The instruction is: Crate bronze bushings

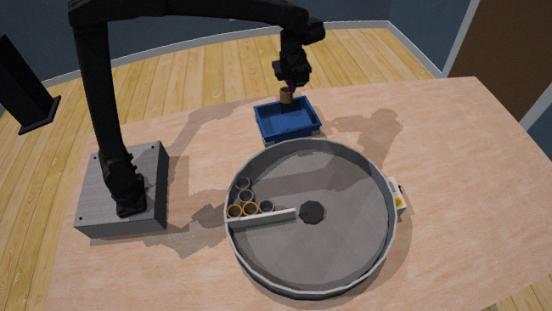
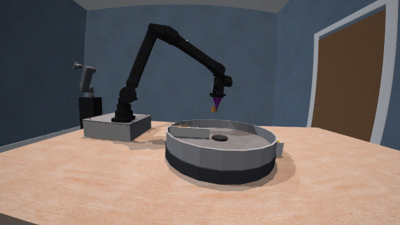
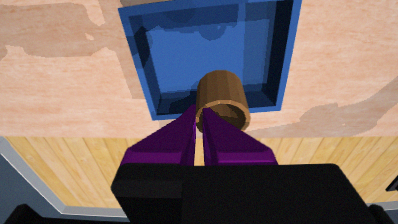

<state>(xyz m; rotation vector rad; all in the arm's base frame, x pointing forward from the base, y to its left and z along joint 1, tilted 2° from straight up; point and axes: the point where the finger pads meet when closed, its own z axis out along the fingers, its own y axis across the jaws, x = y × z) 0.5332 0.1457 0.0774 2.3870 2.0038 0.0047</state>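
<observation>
The blue crate is 2 cm behind my hand and 13 cm below it. From my hand the other things lie so: turning table 9 cm behind, 34 cm to the right, 10 cm below.
</observation>
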